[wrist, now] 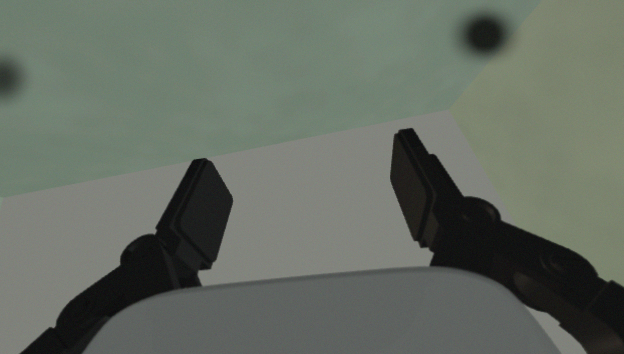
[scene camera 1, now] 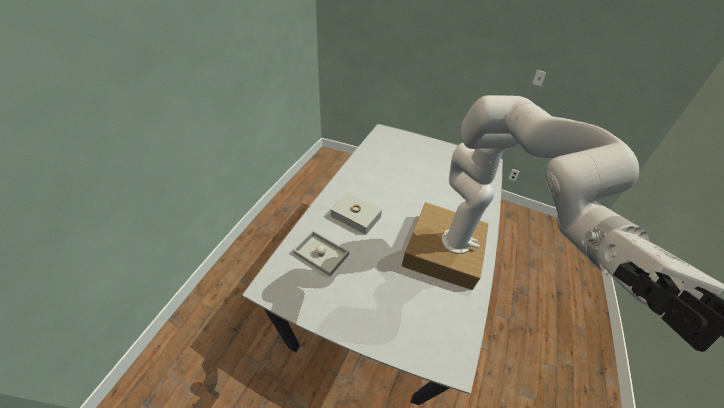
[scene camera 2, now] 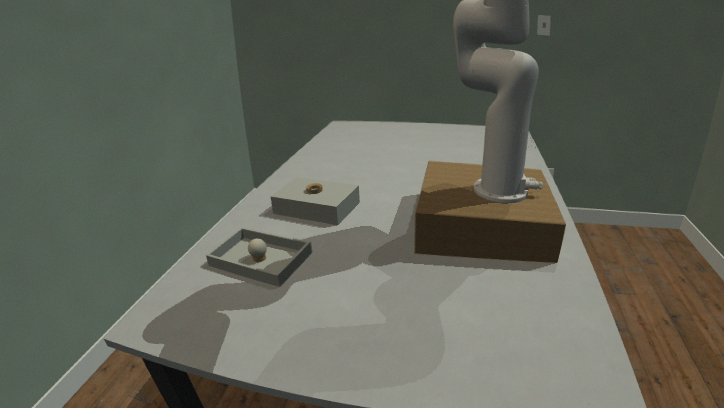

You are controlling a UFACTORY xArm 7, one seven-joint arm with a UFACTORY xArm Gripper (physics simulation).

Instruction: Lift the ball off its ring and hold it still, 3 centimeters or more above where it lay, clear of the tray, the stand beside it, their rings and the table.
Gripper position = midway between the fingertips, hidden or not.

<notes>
In view: the gripper (wrist: pixel 304 167), a shallow grey tray (scene camera 2: pixel 284 255) and a pale stand (scene camera 2: pixel 328 202).
The shallow grey tray shows as well in scene camera 1 (scene camera 1: pixel 335 254). The pale stand is seen too in scene camera 1 (scene camera 1: pixel 350 210).
</notes>
